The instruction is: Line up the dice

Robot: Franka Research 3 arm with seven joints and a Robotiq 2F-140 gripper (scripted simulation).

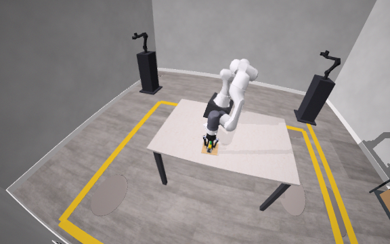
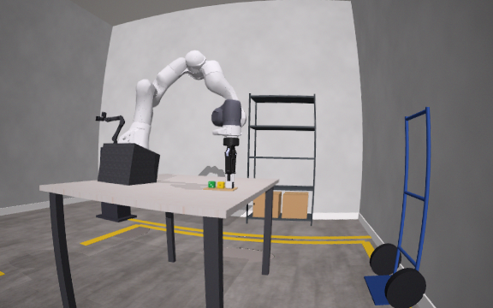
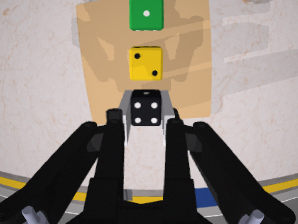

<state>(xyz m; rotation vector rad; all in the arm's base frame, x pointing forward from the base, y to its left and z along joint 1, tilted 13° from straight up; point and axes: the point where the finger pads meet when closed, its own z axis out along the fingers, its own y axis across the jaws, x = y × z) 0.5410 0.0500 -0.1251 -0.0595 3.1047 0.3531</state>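
The black die lies 20 mm below my hand. From my hand the other things lie so: yellow die: 40 mm behind, 20 mm below; then green die: 90 mm behind, 20 mm below; then tan mat: 40 mm below, 40 mm behind.
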